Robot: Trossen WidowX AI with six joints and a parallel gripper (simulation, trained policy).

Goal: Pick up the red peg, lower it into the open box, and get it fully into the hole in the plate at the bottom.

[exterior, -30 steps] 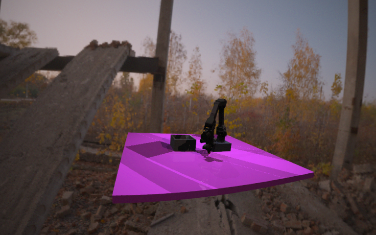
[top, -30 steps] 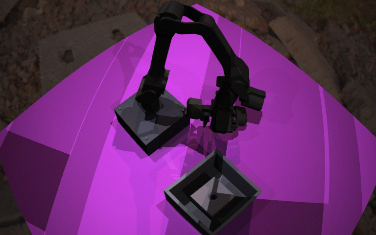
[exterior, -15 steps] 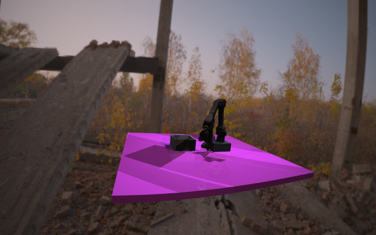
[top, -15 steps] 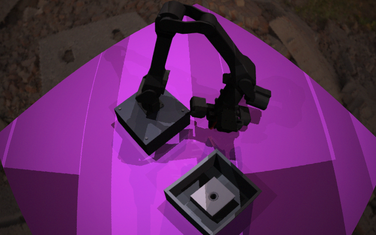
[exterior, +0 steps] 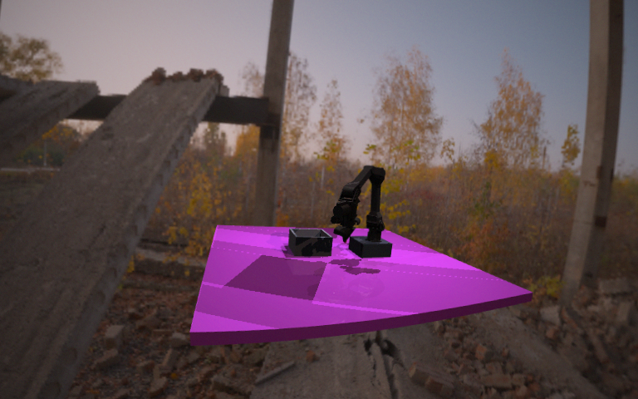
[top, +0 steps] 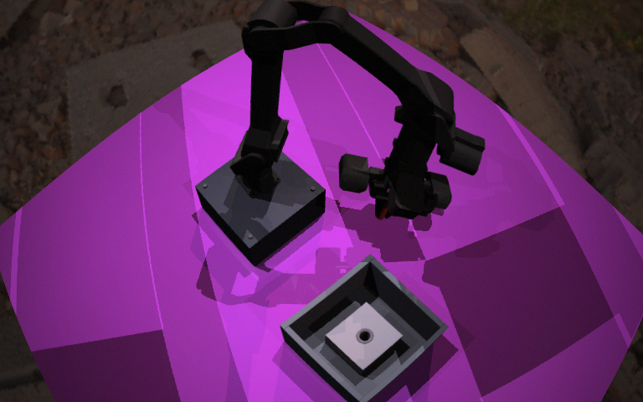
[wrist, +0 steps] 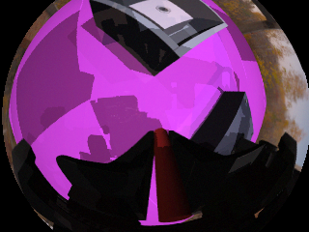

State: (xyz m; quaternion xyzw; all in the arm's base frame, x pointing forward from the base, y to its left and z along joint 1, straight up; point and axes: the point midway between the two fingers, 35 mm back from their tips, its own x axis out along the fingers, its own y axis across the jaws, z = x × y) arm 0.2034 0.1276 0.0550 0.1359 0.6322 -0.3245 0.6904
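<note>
Now: gripper tip 15 cm short of the grey plate, 15 cm to the left of it and 5 cm above it. The rest, counted from my gripper tip: red peg: 1 cm to the left, 3 cm above; then dark box: 15 cm ahead, 15 cm to the right, 7 cm below.
</note>
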